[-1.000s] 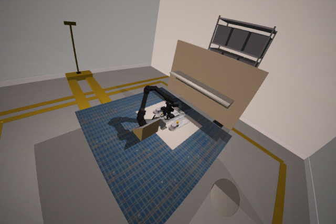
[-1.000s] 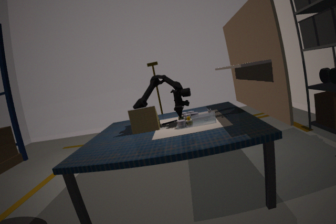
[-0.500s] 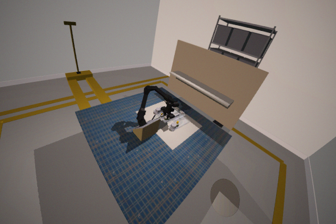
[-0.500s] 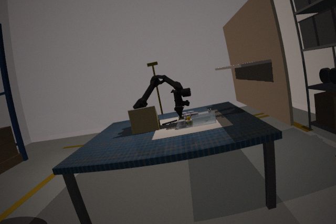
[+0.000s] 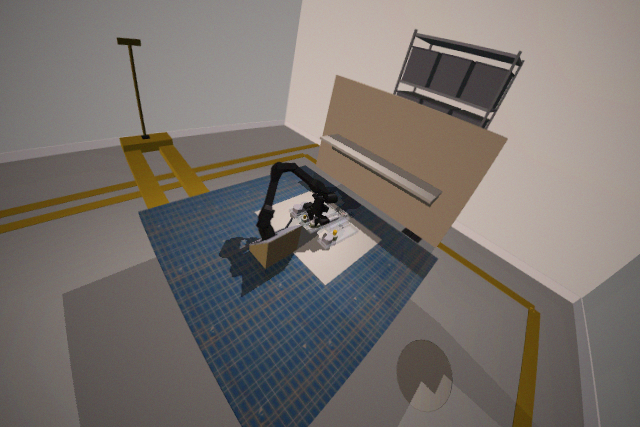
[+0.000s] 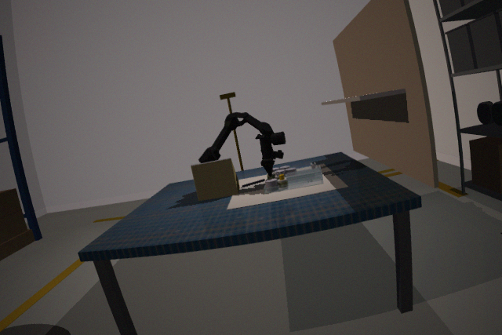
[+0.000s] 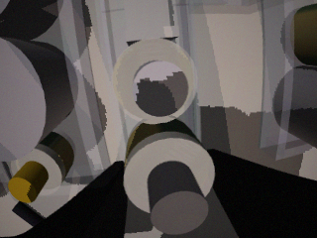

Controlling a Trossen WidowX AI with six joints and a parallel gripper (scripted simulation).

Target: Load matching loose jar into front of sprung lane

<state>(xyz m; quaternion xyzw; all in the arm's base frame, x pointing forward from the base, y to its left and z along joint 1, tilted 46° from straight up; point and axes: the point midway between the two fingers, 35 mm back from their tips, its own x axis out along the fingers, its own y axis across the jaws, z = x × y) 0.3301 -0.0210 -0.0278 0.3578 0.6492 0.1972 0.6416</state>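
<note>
My gripper tip is now 60 mm short of the white mat, 10 mm to the left of it and 50 mm above it. Round my gripper tip: shelf: 500 mm ahead, 60 mm to the right, 320 mm above; then clear lane unit: 140 mm ahead, 50 mm to the right, 30 mm below; then brown wall board: 610 mm ahead, 80 mm to the right, 350 mm above.
</note>
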